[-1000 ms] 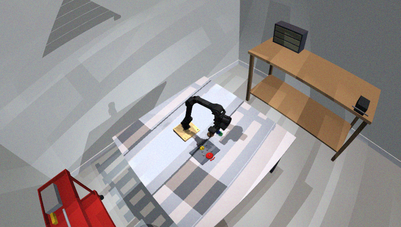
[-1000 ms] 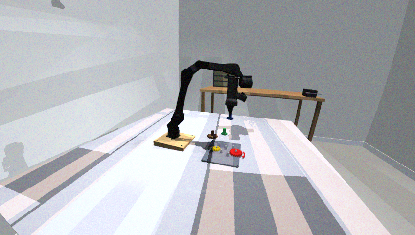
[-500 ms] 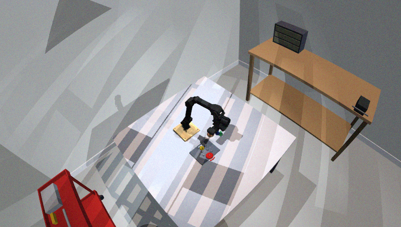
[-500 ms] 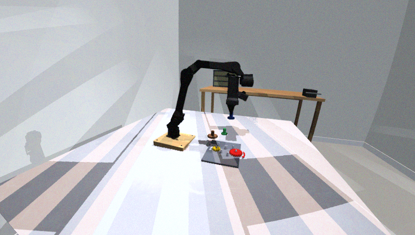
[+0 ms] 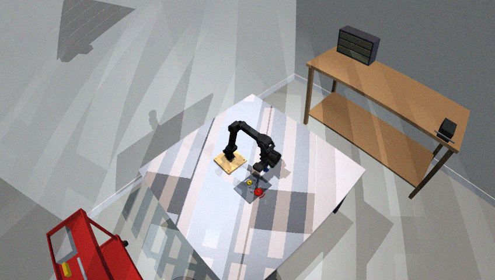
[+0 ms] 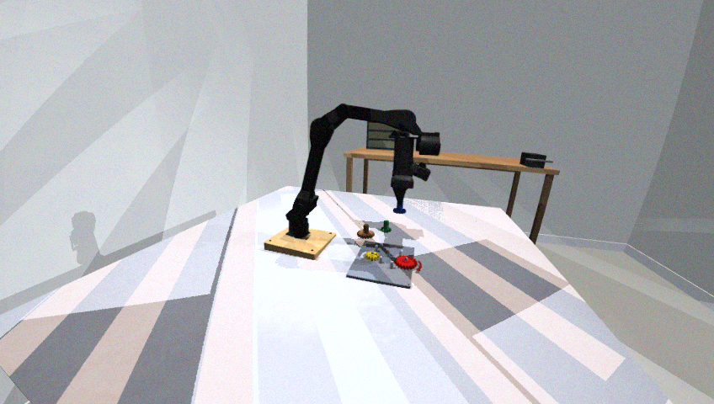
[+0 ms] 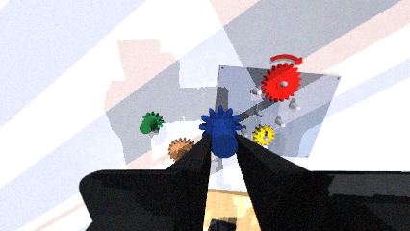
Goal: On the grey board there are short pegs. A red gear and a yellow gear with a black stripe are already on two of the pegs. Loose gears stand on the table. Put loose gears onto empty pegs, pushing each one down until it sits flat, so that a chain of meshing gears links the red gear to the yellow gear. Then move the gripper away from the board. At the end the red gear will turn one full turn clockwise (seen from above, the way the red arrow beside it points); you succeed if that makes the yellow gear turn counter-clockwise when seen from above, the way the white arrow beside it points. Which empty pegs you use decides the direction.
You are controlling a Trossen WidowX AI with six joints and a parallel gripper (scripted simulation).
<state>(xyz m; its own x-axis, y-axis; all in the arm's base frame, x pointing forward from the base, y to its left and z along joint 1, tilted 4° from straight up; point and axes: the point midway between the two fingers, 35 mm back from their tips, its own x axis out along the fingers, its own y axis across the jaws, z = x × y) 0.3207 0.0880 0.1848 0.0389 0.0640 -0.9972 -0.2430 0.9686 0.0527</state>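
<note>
My gripper tip is now 140 mm above the red gear, 100 mm to the left of it and 60 mm short of it. Round my gripper tip: blue gear 10 mm below; yellow gear 140 mm below, 110 mm to the right, 40 mm behind; green gear 140 mm below, 110 mm to the left, 70 mm behind.
</note>
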